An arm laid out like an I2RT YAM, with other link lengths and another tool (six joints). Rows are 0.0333 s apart.
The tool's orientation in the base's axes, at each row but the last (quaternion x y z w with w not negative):
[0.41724, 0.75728, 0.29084, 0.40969]
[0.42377, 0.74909, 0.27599, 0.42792]
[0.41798, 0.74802, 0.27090, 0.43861]
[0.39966, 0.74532, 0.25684, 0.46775]
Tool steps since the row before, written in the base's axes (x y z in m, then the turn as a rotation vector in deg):
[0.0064, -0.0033, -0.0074, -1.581, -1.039, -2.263]
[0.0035, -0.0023, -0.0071, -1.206, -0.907, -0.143]
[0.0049, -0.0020, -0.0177, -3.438, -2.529, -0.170]
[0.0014, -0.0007, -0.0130, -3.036, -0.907, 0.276]
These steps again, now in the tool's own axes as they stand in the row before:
[-0.0021, -0.0049, 0.0089, 0.451, -2.894, -0.347]
[-0.0001, -0.0052, 0.0064, -0.401, -1.035, -1.032]
[0.0046, -0.0128, 0.0125, -1.195, -2.738, -3.053]
[0.0055, -0.0097, 0.0069, -0.156, -1.368, -2.867]

